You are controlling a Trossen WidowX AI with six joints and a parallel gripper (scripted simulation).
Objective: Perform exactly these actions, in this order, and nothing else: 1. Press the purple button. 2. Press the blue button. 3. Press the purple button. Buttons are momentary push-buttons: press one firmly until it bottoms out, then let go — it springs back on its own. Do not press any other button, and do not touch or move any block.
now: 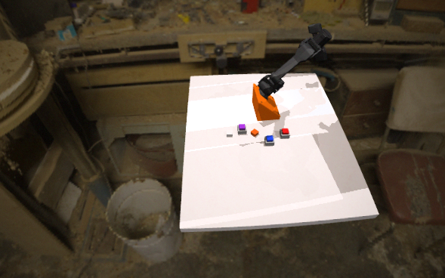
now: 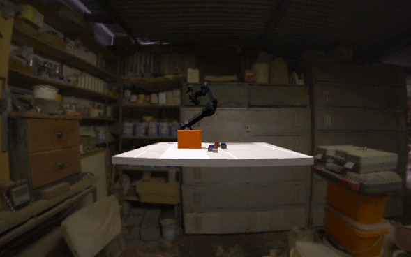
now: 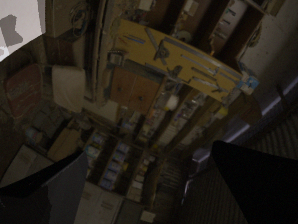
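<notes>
Now: gripper tip 420 mm to the left of the purple button, 410 mm above it and 230 mm short of it. Also, from my gripper tip: orange block 430 mm below, 360 mm to the right, 260 mm ahead; then blue button 410 mm below, 320 mm ahead, 280 mm to the right; then red button 410 mm below, 270 mm ahead, 190 mm to the right.
</notes>
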